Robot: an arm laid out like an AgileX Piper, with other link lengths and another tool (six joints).
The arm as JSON. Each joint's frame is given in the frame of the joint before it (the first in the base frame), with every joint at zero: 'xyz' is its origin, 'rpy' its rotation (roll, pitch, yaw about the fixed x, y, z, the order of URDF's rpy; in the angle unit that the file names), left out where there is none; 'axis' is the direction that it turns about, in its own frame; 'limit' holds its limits. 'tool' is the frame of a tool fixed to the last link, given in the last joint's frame.
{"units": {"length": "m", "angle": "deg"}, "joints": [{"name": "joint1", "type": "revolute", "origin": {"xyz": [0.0, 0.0, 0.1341]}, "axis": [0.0, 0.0, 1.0], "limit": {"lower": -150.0, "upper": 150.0}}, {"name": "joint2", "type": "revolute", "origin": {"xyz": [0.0, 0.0, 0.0]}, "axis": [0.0, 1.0, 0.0], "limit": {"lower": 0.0, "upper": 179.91}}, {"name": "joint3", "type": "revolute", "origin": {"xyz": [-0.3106, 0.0, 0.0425]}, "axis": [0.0, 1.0, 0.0], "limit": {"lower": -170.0, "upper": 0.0}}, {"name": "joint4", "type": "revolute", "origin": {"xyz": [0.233, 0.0, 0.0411]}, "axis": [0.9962, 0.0, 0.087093], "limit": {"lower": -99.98, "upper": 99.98}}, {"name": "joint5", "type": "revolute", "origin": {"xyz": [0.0, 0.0, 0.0]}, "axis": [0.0, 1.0, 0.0], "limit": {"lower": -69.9, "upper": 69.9}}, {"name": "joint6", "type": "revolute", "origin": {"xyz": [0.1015, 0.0, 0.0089]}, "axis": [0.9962, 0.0, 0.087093], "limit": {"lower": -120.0, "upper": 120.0}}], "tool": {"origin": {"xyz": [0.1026, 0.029, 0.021], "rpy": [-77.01, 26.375, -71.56]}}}
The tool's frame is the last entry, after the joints.
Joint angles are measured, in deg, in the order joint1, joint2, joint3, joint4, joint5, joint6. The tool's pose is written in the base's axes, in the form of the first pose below.
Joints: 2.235, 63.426, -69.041, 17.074, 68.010, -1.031
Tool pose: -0.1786 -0.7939 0.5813 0.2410; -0.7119 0.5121 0.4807 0.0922; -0.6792 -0.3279 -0.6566 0.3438; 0 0 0 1
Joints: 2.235, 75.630, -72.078, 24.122, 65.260, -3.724
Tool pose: -0.2280 -0.8385 0.4949 0.2942; -0.6504 0.5094 0.5634 0.1134; -0.7246 -0.1934 -0.6615 0.3199; 0 0 0 1
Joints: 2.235, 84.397, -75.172, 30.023, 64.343, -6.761
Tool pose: -0.2560 -0.8649 0.4318 0.3298; -0.6001 0.4923 0.6305 0.1301; -0.7579 -0.0977 -0.6451 0.3014; 0 0 0 1
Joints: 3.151, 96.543, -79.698, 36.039, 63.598, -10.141
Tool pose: -0.3063 -0.8884 0.3420 0.3738; -0.5511 0.4584 0.6972 0.1523; -0.7762 0.0251 -0.6300 0.2637; 0 0 0 1
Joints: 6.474, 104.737, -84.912, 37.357, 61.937, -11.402
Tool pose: -0.2906 -0.9109 0.2928 0.4028; -0.5588 0.4100 0.7209 0.1796; -0.7767 0.0459 -0.6282 0.2378; 0 0 0 1
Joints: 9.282, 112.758, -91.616, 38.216, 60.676, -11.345
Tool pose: -0.2791 -0.9229 0.2653 0.4326; -0.5597 0.3808 0.7360 0.2059; -0.7803 0.0569 -0.6229 0.2139; 0 0 0 1
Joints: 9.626, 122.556, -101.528, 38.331, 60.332, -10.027
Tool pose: -0.2935 -0.9161 0.2731 0.4767; -0.5501 0.3955 0.7356 0.2157; -0.7818 0.0657 -0.6200 0.1839; 0 0 0 1
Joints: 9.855, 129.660, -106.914, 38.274, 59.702, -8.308
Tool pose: -0.3372 -0.9024 0.2685 0.5008; -0.5425 0.4193 0.7279 0.2206; -0.7694 0.0997 -0.6309 0.1481; 0 0 0 1
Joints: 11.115, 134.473, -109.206, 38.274, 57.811, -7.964
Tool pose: -0.3536 -0.8993 0.2573 0.5105; -0.5485 0.4222 0.7217 0.2320; -0.7577 0.1141 -0.6426 0.1158; 0 0 0 1
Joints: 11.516, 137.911, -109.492, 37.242, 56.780, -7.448
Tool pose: -0.3862 -0.8925 0.2332 0.5113; -0.5672 0.4291 0.7030 0.2324; -0.7274 0.1392 -0.6719 0.0827; 0 0 0 1
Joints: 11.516, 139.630, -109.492, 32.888, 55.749, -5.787
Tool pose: -0.3985 -0.8893 0.2245 0.5121; -0.6164 0.4409 0.6525 0.2216; -0.6792 0.1216 -0.7238 0.0583; 0 0 0 1
